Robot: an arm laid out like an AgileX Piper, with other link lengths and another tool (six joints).
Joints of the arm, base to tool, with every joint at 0 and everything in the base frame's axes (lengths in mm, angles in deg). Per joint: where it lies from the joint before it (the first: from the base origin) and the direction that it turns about. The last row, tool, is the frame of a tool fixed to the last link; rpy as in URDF.
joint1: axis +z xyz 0 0 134.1
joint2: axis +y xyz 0 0 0
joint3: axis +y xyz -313.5 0 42.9
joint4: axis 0.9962 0 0.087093 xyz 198.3 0 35
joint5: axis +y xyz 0 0 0
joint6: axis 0.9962 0 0.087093 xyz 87 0 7.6
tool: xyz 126.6 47 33.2 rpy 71.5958 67.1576 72.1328
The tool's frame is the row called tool.
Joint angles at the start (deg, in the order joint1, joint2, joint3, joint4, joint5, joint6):
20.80, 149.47, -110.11, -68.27, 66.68, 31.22
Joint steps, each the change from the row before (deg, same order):
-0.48, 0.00, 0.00, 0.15, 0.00, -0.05
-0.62, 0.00, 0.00, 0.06, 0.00, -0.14
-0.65, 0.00, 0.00, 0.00, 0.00, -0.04
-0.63, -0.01, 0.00, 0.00, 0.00, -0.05
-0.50, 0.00, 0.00, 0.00, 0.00, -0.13
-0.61, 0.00, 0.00, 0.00, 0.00, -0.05
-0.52, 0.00, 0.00, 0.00, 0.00, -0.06
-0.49, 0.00, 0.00, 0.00, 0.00, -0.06
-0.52, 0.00, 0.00, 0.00, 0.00, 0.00
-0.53, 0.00, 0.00, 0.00, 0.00, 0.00
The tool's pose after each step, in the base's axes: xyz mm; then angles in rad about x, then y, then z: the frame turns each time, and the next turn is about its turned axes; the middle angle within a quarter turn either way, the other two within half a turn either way. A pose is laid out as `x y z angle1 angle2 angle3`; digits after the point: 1 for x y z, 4 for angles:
540.1 31.8 9.1 2.1553 0.4726 -2.9693
540.2 26.0 8.9 2.1532 0.4630 -2.9650
540.4 19.8 8.9 2.1501 0.4535 -2.9587
540.5 13.9 8.9 2.1473 0.4444 -2.9528
540.5 9.1 8.9 2.1451 0.4371 -2.9499
540.6 3.4 8.9 2.1425 0.4281 -2.9444
540.5 -1.5 8.8 2.1403 0.4205 -2.9401
540.4 -6.2 8.8 2.1383 0.4133 -2.9361
540.4 -11.1 8.8 2.1362 0.4056 -2.9308
540.2 -16.1 8.8 2.1341 0.3978 -2.9254

